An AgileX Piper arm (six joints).
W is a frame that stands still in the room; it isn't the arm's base.
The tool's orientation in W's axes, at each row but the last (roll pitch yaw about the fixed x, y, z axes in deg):
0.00 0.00 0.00
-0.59 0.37 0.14
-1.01 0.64 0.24
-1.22 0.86 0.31
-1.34 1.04 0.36
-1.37 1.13 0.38
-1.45 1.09 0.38
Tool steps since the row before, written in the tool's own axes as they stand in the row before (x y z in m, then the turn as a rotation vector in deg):
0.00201 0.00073 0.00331 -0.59 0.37 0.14
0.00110 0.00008 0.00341 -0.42 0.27 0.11
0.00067 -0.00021 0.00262 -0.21 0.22 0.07
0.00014 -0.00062 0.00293 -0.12 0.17 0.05
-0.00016 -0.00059 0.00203 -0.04 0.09 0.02
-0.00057 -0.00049 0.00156 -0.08 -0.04 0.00
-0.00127 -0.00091 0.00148 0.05 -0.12 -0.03
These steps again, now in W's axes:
0.00201 0.00073 0.00331 -0.59 0.37 0.14
0.00112 0.00012 0.00340 -0.42 0.27 0.11
0.00070 -0.00016 0.00262 -0.21 0.22 0.07
0.00019 -0.00056 0.00294 -0.12 0.17 0.05
-0.00012 -0.00054 0.00205 -0.04 0.09 0.02
-0.00054 -0.00046 0.00158 -0.08 -0.04 0.00
-0.00124 -0.00088 0.00153 0.05 -0.12 -0.03

